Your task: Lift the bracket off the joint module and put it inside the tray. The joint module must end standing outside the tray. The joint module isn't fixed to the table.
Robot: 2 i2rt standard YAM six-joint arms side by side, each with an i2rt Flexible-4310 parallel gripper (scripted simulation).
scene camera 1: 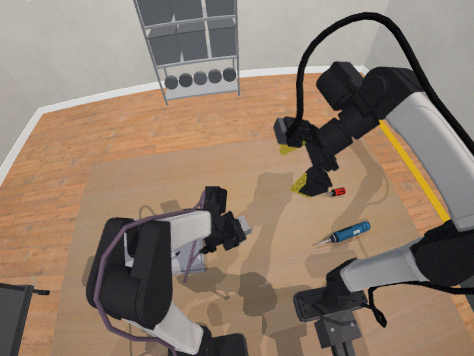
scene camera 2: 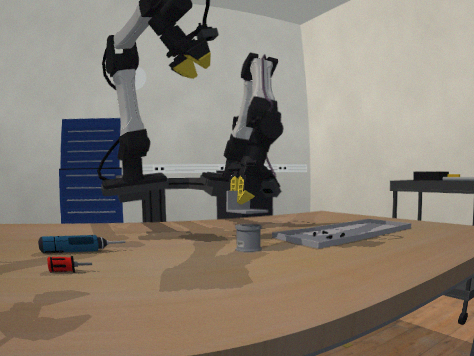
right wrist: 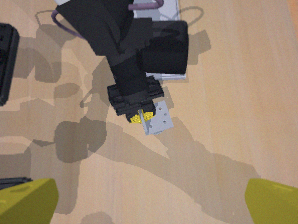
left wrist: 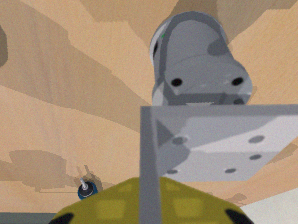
Scene:
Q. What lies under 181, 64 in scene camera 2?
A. My right gripper.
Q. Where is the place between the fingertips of my right gripper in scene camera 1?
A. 286, 171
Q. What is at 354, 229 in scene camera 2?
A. A tray.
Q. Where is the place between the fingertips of my left gripper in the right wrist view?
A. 142, 120

